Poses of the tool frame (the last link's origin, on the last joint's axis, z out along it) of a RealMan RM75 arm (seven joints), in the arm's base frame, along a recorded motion.
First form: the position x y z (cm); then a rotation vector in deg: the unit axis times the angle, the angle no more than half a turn.
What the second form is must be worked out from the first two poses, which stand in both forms.
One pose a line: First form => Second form
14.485 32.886 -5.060 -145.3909 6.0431 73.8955 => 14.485 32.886 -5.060 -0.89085 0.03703 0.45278 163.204
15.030 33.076 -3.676 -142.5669 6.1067 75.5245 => 15.030 33.076 -3.676 -0.88303 0.03782 0.46778 161.451
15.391 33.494 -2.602 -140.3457 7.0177 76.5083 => 15.391 33.494 -2.602 -0.87717 0.04386 0.47818 159.999
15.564 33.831 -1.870 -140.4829 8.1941 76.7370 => 15.564 33.831 -1.870 -0.87646 0.05112 0.47875 160.285
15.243 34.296 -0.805 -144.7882 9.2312 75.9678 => 15.243 34.296 -0.805 -0.88411 0.05637 0.46387 163.768
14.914 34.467 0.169 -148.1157 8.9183 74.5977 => 14.914 34.467 0.169 -0.89183 0.05370 0.44917 166.080
